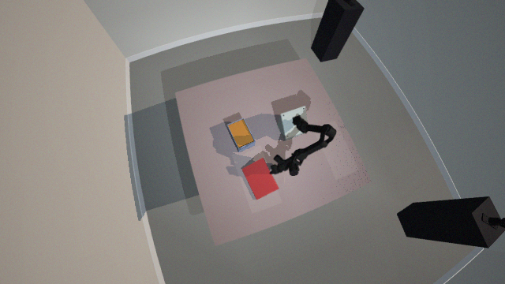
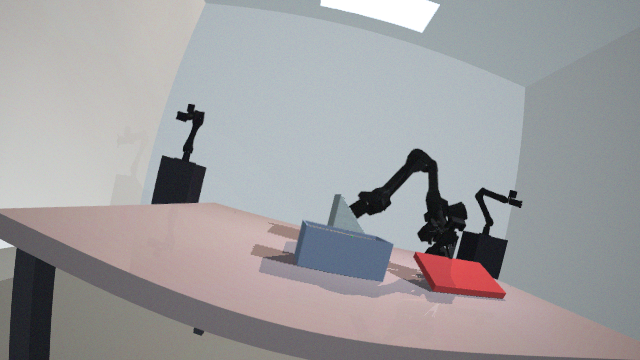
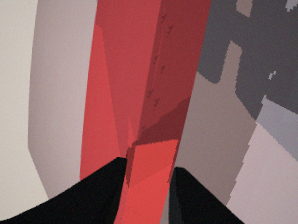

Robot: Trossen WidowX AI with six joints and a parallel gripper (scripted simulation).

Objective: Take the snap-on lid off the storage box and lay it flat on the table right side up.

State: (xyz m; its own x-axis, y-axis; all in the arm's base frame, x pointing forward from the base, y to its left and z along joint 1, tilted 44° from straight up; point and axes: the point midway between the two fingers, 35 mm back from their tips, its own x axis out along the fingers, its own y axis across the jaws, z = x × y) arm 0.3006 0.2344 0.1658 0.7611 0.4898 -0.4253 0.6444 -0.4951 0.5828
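My gripper tip is 8 cm short of the lid, 2 cm above it and 1 cm to the right of it. Round my gripper tip: blue storage box: 35 cm to the right, 9 cm ahead, 2 cm below.
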